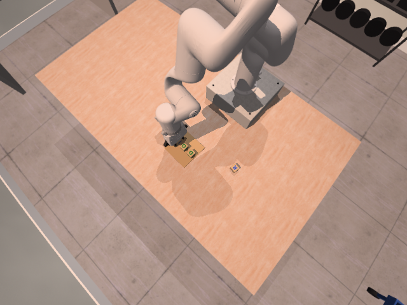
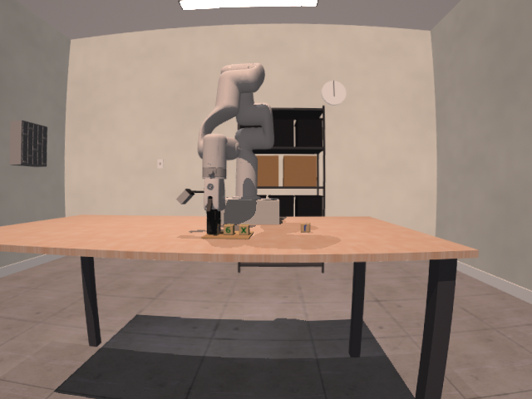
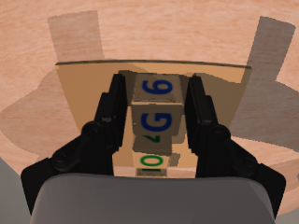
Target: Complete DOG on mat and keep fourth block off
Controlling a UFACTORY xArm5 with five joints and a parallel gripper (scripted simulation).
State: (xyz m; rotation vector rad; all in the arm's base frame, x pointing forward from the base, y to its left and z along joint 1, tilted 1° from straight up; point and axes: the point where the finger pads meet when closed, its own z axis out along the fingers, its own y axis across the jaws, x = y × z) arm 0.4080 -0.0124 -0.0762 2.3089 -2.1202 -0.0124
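The blue-lettered block is 1 cm below my hand. Also, from my hand: mat (5 cm to the left, 2 cm below).
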